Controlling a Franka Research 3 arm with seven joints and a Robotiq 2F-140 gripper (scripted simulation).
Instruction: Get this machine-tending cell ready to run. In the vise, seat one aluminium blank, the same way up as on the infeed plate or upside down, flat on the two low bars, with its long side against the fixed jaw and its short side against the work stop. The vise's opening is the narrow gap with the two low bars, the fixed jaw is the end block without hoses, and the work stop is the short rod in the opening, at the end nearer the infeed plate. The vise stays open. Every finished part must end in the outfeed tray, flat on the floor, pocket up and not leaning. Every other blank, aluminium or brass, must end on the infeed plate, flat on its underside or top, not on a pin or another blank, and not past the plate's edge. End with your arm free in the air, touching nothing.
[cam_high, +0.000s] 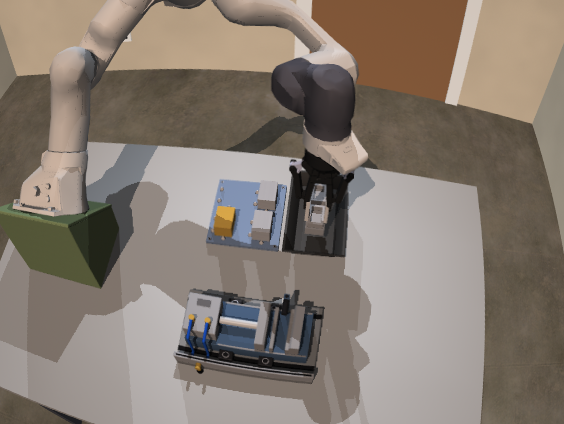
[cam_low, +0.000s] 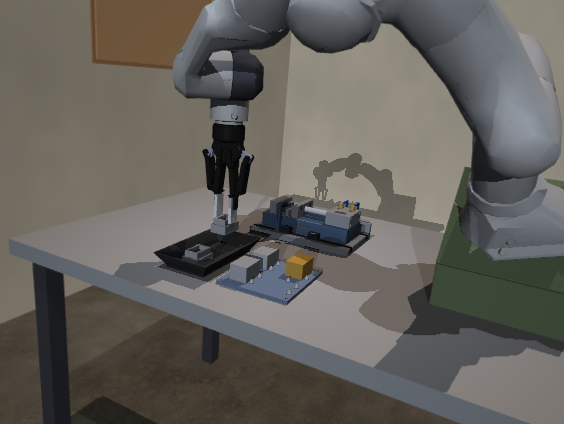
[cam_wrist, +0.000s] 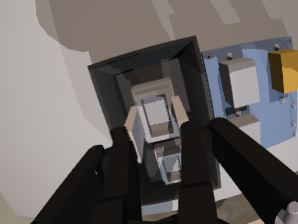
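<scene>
The aluminium blank is 120 mm behind my hand, 20 mm to the left of it and 100 mm below it. From my hand the other things lie so: brass blank 210 mm behind, 30 mm to the left, 100 mm below; blue vise 140 mm behind, 260 mm to the right, 80 mm below.
</scene>
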